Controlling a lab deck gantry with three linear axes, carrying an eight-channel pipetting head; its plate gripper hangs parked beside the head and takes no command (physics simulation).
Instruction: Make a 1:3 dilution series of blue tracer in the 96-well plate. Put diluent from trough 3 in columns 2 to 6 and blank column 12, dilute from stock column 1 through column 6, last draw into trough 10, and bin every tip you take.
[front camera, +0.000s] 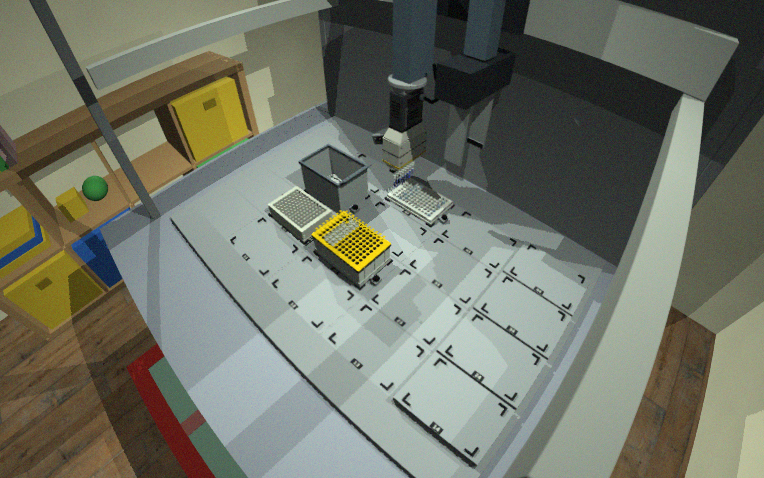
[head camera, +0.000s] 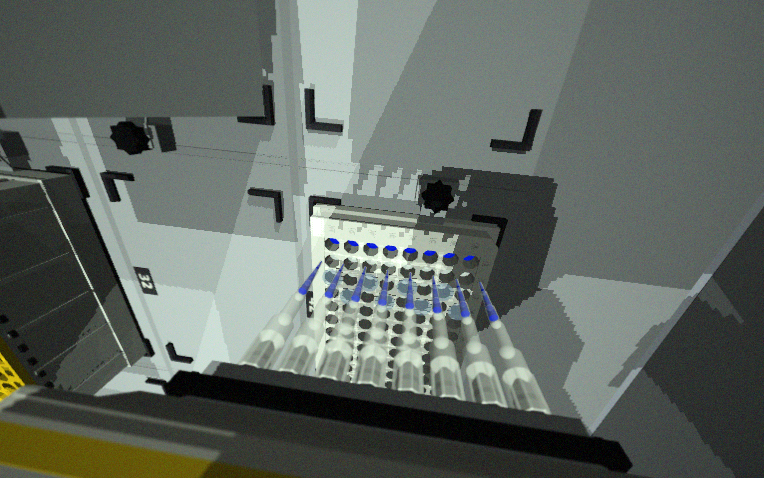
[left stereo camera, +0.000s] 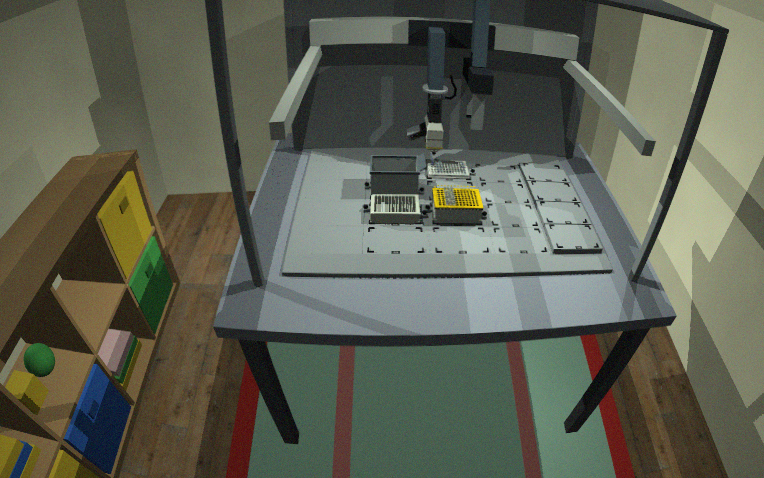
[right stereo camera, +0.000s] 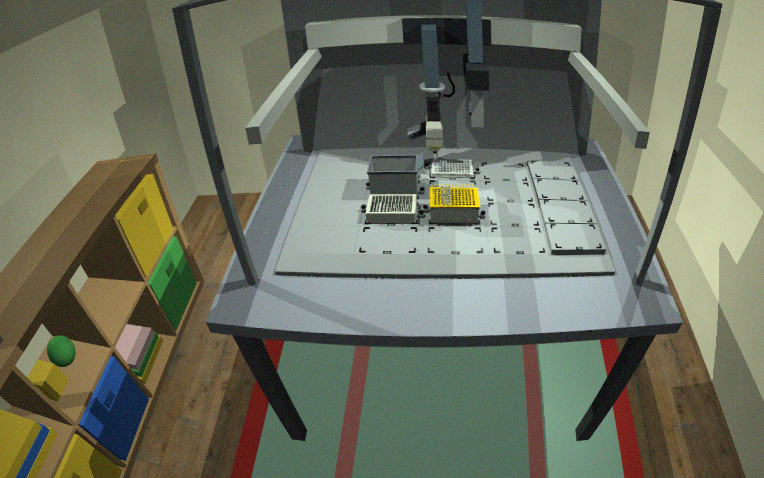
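The pipetting head (front camera: 402, 147) (left stereo camera: 433, 135) (right stereo camera: 433, 134) carries a row of clear tips (front camera: 403, 175) (head camera: 410, 293) with blue liquid in their lower ends. The tips are above the 96-well plate (front camera: 410, 211) (head camera: 360, 228) (left stereo camera: 449, 175) (right stereo camera: 452, 174), near its stock end. In the head view the end column of wells is deep blue; pale blue-grey spots show a few columns further in. The trough rack (front camera: 290, 224) (left stereo camera: 394, 218) (right stereo camera: 390, 218) stands beside the yellow tip rack (front camera: 360, 275) (left stereo camera: 457, 217) (right stereo camera: 453, 215). The parked gripper (front camera: 452, 121) hangs beside the head, its fingers apart and empty.
The grey bin (front camera: 352, 191) (left stereo camera: 394, 183) (right stereo camera: 392, 181) stands behind the trough rack, with pale items inside. Dark round knobs and corner brackets stand around the deck positions. A raised strip with marked positions runs along the right side of the deck.
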